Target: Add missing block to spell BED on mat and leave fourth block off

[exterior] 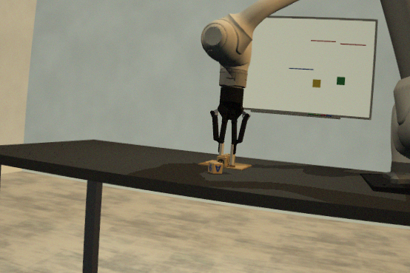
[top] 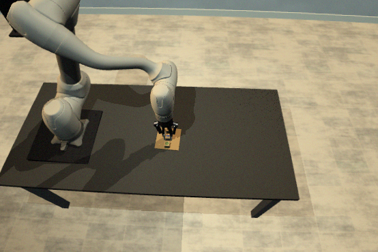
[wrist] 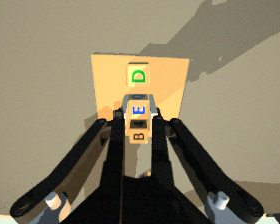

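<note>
My gripper is now 20 mm above the blue E block. Also, from my hand: tan mat (40 mm below); green D block (50 mm to the right, 20 mm below); black B block (50 mm to the left, 20 mm below).
</note>
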